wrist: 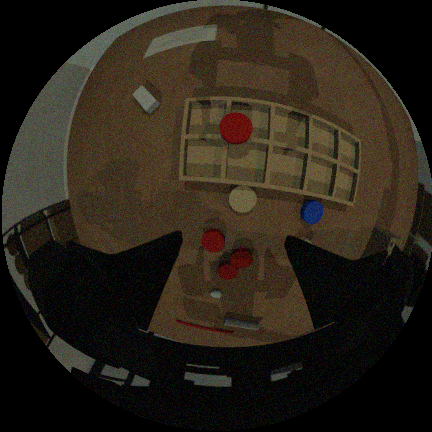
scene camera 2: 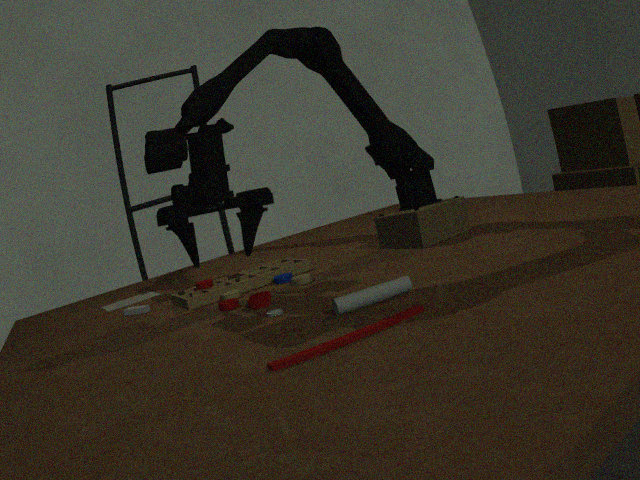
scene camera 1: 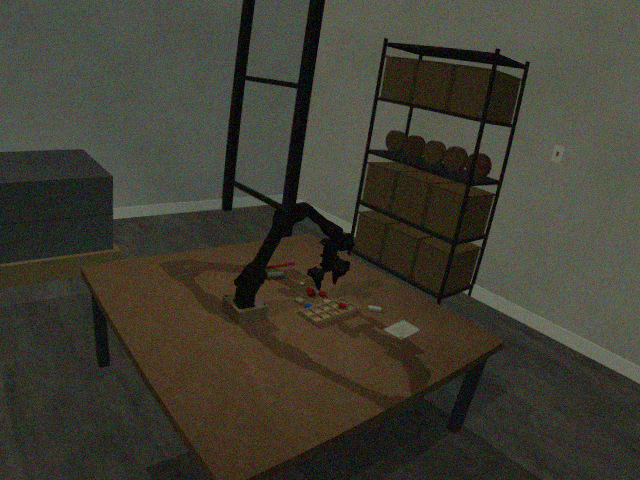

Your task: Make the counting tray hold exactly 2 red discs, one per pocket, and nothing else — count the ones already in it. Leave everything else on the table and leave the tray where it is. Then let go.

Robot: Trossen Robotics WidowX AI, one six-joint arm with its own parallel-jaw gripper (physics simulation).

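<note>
The tan counting tray (scene camera 1: 336,318) (scene camera 2: 196,300) (wrist: 182,160) has two rows of pockets. One red disc (scene camera 1: 342,305) (scene camera 2: 204,283) (wrist: 236,128) is at its far row, overlapping the divider between the first two pockets in the wrist view; whether it lies flat inside a pocket I cannot tell. Outside the tray lie a single red disc (scene camera 1: 322,293) (scene camera 2: 228,304) (wrist: 213,240) and two touching red discs, one (wrist: 241,258) partly over the other (wrist: 227,271). My gripper (scene camera 1: 326,285) (scene camera 2: 222,260) (wrist: 234,238) is open and empty, above the table by the tray's near side.
A cream disc (wrist: 242,199) and a blue disc (scene camera 1: 308,305) (scene camera 2: 282,278) (wrist: 312,212) lie beside the tray; another cream disc (scene camera 2: 302,279) is near the blue one. Also present: white block (scene camera 2: 136,310) (wrist: 145,99), paper (scene camera 1: 401,329), grey cylinder (scene camera 2: 372,295), red rod (scene camera 2: 346,338), small white piece (wrist: 216,294).
</note>
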